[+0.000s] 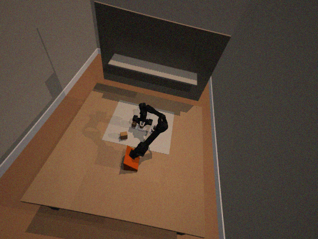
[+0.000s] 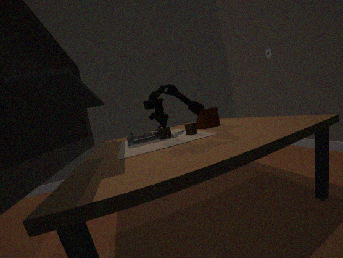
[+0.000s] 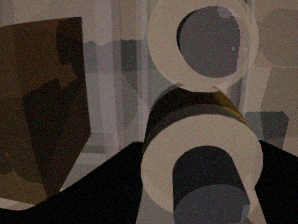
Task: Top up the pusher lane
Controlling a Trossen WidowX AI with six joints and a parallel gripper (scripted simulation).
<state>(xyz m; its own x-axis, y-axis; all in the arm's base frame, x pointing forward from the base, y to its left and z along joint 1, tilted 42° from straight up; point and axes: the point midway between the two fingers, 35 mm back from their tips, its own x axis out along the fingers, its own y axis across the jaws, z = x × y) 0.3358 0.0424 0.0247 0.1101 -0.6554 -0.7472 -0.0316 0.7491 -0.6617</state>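
Now: gripper tip 6 cm above the white mat, 5 cm short of it and 1 cm to the right of it. Round my gripper tip: wall panel (61 cm ahead, 34 cm above, 4 cm to the left); then lane (15 cm ahead, 4 cm below, 2 cm to the right); then pusher plate (15 cm ahead, 3 cm to the right, 1 cm below).
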